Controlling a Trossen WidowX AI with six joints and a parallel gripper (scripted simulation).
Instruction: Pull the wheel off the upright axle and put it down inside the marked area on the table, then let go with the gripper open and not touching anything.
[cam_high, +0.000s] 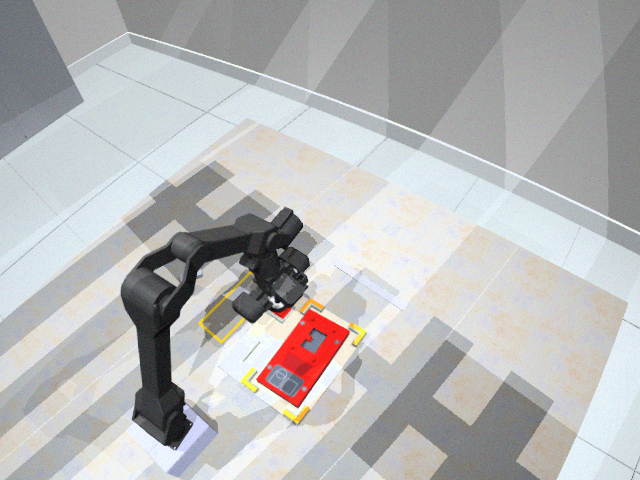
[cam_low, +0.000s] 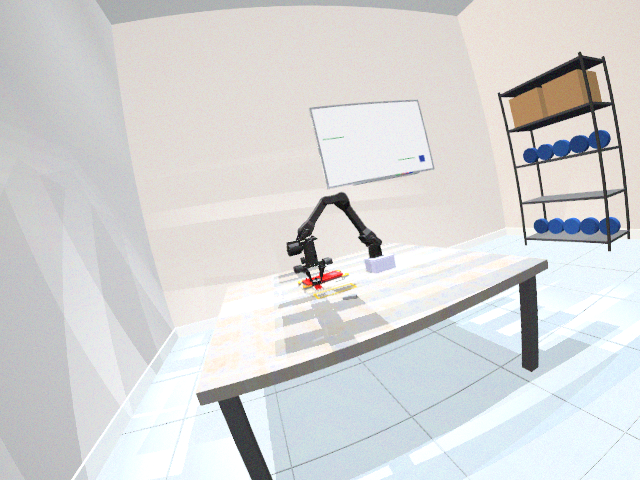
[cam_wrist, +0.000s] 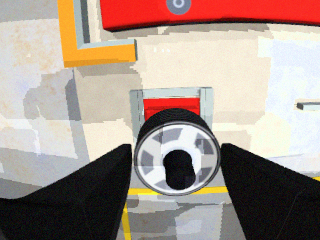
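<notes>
Now: the wheel right at my gripper tip. From my gripper tip the other things lie so: thin grey strip: 16 cm ahead, 15 cm to the right, 4 cm below.
</notes>
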